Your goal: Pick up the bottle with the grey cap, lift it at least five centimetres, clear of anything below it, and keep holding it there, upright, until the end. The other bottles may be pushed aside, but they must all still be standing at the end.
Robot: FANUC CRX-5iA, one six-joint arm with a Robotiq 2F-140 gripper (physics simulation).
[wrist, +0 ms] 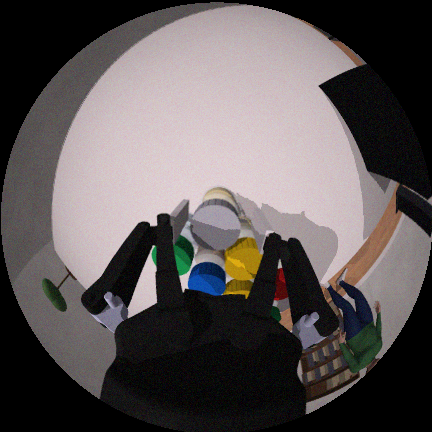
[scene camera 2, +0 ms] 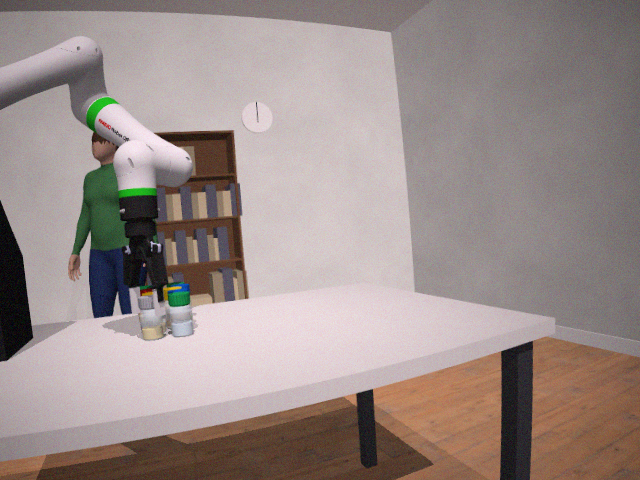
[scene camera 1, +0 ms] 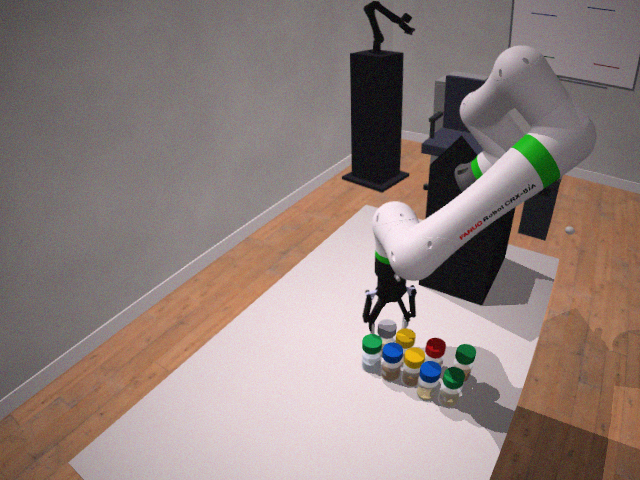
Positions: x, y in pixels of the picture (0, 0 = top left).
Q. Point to a green-capped bottle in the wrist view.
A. At 184, 247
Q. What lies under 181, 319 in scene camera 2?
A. A green-capped bottle.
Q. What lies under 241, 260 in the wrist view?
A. A yellow-capped bottle.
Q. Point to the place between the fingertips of the gripper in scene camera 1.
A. At 387, 335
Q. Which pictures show the gripper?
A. The wrist view, scene camera 2 and scene camera 1: all of them.
